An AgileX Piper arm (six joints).
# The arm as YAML. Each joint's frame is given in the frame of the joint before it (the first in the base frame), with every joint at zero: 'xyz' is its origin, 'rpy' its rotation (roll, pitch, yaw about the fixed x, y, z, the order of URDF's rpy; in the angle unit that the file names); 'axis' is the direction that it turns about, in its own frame. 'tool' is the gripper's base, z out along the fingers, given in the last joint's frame.
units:
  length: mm
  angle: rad
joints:
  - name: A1
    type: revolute
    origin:
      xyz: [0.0, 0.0, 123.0]
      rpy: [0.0, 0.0, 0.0]
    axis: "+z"
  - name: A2
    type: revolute
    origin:
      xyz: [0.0, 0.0, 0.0]
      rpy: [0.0, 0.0, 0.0]
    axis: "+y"
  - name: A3
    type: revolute
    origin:
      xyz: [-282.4, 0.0, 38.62]
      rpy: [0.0, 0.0, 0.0]
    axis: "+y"
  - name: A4
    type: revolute
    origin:
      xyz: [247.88, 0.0, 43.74]
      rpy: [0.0, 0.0, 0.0]
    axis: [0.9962, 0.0, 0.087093]
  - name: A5
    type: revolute
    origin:
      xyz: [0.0, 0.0, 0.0]
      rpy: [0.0, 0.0, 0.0]
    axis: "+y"
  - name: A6
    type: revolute
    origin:
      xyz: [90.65, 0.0, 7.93]
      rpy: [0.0, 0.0, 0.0]
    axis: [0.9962, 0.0, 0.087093]
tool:
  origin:
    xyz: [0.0, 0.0, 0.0]
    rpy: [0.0, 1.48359, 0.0]
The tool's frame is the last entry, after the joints.
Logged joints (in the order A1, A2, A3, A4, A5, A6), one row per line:
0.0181, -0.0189, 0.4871, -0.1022, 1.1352, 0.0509
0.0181, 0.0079, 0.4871, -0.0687, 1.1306, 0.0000
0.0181, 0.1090, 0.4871, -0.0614, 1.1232, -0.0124
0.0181, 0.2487, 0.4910, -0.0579, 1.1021, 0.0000
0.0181, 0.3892, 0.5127, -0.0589, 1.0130, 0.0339
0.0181, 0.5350, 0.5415, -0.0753, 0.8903, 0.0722
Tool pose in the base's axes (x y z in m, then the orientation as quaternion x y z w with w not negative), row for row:
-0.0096, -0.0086, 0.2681, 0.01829, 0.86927, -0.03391, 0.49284
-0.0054, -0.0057, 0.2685, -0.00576, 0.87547, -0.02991, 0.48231
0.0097, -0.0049, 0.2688, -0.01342, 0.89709, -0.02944, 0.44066
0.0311, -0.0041, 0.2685, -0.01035, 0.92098, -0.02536, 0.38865
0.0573, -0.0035, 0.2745, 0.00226, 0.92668, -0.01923, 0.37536
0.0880, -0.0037, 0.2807, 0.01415, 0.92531, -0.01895, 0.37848
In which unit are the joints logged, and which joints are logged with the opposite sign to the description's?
The joints are logged in radians. Opposite sign: A3.
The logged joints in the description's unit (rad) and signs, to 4 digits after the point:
0.0181, -0.0189, -0.4871, -0.1022, 1.1352, 0.0509
0.0181, 0.0079, -0.4871, -0.0687, 1.1306, 0.0000
0.0181, 0.1090, -0.4871, -0.0614, 1.1232, -0.0124
0.0181, 0.2487, -0.4910, -0.0579, 1.1021, 0.0000
0.0181, 0.3892, -0.5127, -0.0589, 1.0130, 0.0339
0.0181, 0.5350, -0.5415, -0.0753, 0.8903, 0.0722

